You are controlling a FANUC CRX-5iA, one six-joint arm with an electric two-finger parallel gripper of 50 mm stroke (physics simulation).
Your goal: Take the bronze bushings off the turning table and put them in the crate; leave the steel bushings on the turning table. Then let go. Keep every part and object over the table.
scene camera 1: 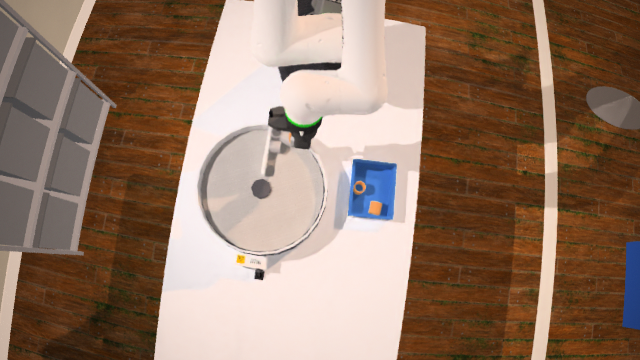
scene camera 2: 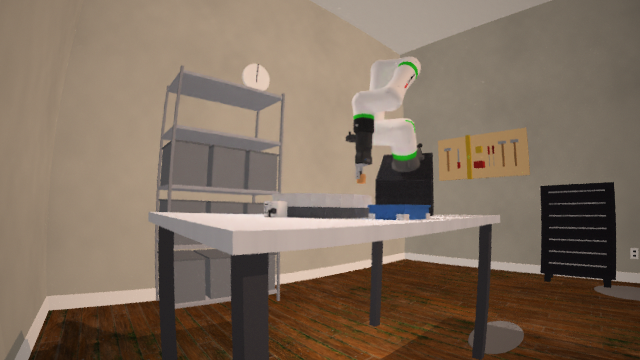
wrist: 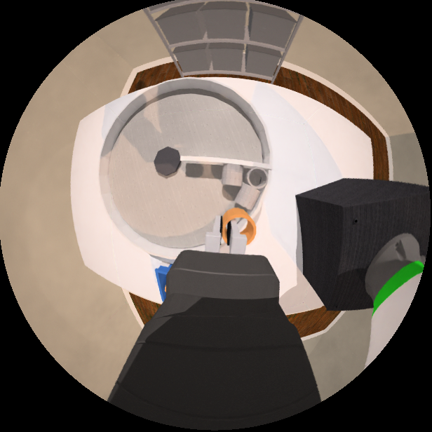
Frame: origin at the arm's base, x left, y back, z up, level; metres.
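Where they show: gripper, fingertip midpoint: [scene camera 1: 294, 142] [scene camera 2: 358, 178]; arm's base, origin of the base link: [scene camera 2: 405, 165].
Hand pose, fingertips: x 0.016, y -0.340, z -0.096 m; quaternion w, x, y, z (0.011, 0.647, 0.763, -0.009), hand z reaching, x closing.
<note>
Things, the pixels of their centre, and the offset from my fingertips. "pt": a spot on its surface instead.
- blue crate, body centre: [scene camera 1: 371, 190] [scene camera 2: 400, 212] dx +0.277, dy -0.044, dz -0.141 m
- upright bronze bushing, body centre: [scene camera 1: 359, 187] dx +0.234, dy -0.048, dz -0.142 m
- white guide bar, surface spot: [scene camera 1: 266, 150] pt dx -0.087, dy -0.027, dz -0.077 m
- dark hub, body centre: [scene camera 1: 261, 188] dx -0.072, dy -0.145, dz -0.109 m
- small control box, surface spot: [scene camera 1: 255, 261] pt dx -0.023, dy -0.374, dz -0.107 m
My gripper [scene camera 2: 358, 176] [wrist: 224, 224] is shut on the wall of a bronze bushing [scene camera 2: 362, 179] [wrist: 240, 214], one finger inside its bore. It holds it raised above the turning table [scene camera 1: 235, 220] [scene camera 2: 325, 201] [wrist: 145, 210], near the rim on the robot's side. Three steel bushings stay on the turning table by the guide bar: one [wrist: 232, 175] lies on its side, one [wrist: 257, 170] stands upright and one [wrist: 247, 196] lies tilted. The blue crate [scene camera 1: 394, 190] [scene camera 2: 400, 211] [wrist: 160, 277] holds an upright bronze bushing [scene camera 1: 354, 188] and a lying one [scene camera 1: 375, 208].
A white guide bar [scene camera 1: 266, 150] [wrist: 215, 160] runs from the dark hub [scene camera 1: 261, 188] [wrist: 167, 161] to the turning table's rim. A small control box [scene camera 1: 255, 261] [scene camera 2: 278, 208] sits at the turning table's front. The black robot base [scene camera 2: 404, 192] [wrist: 325, 240] stands behind. The crate is right of the turning table in scene camera 1.
</note>
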